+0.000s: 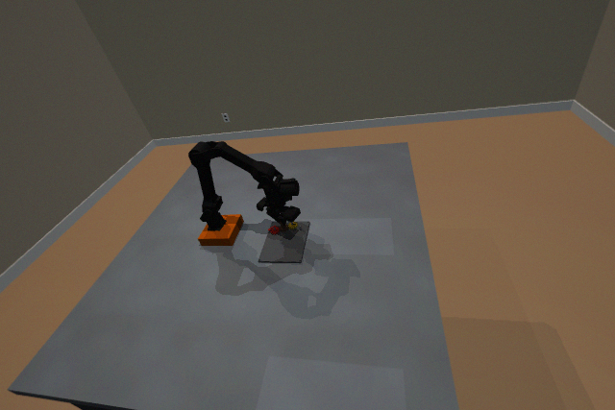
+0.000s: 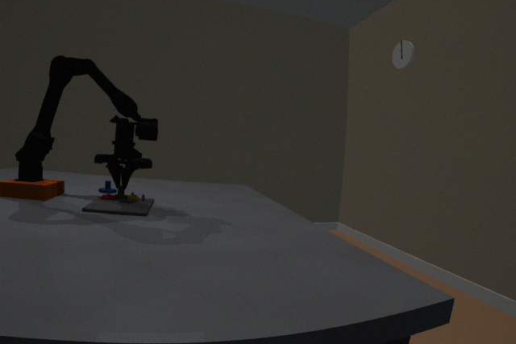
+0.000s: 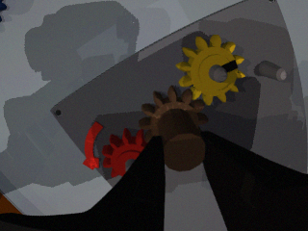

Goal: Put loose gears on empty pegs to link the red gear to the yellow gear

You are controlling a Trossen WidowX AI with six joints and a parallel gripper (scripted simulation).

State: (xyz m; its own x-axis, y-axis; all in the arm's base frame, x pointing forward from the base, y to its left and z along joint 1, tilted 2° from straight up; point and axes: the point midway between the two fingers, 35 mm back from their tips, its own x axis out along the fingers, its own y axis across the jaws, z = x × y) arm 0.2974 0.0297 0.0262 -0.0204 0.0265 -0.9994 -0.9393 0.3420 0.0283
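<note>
Right now the brown gear is 10 mm below my gripper tip. Also, from my gripper tip: yellow gear 30 mm ahead, 20 mm to the left, 20 mm below; red arrow 60 mm behind, 30 mm below; red gear 40 mm behind, 20 mm below, 10 mm to the right.
</note>
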